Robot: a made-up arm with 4 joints.
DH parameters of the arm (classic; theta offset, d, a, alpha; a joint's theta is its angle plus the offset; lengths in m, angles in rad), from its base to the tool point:
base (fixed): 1.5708 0.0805 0 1.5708
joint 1: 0 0.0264 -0.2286 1.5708
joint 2: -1.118 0 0.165 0
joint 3: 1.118 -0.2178 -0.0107 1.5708
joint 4: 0 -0.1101 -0.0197 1.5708
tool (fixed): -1.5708 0.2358 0 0
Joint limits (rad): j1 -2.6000..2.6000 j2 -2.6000..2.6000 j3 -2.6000..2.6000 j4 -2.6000..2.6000
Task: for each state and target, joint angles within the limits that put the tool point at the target. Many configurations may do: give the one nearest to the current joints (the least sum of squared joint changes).
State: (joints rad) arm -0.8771 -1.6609 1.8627 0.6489
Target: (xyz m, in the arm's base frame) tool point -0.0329 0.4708 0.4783
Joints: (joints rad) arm -1.6125 -1.1266 2.0705 0.1549
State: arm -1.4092 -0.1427 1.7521 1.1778
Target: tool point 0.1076 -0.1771 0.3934
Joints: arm -0.3990 -0.4848 1.8060 1.6469
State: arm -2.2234 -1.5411 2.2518 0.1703
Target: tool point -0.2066 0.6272 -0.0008
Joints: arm -2.5468 -1.1739 2.5306 -0.4725
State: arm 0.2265 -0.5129 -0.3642 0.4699
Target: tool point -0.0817 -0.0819 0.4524
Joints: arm 0.2138 -0.2100 -0.1200 0.8942
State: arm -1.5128 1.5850 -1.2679 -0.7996
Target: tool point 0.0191 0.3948 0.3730
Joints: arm -1.6664 2.3532 -1.0290 -0.8156
